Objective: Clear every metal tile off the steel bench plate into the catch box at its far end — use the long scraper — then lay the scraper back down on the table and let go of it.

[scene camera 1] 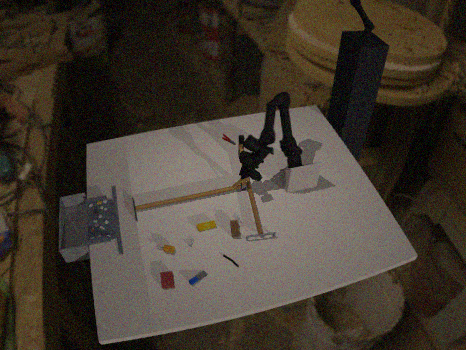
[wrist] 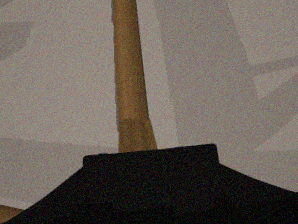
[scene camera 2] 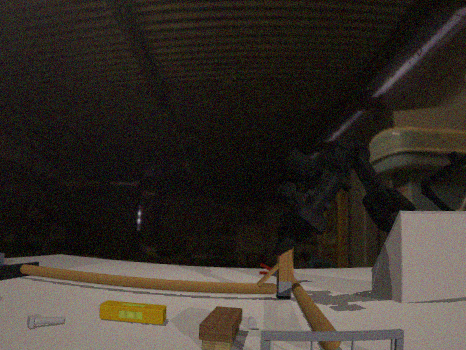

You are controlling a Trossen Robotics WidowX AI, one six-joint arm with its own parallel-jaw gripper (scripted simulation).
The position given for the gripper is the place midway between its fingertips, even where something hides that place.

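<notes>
The gripper point(wrist: 141, 160) is part of the scene, together with a yellow block point(scene camera 2: 112, 310). In the wrist view the block is out of frame.
</notes>
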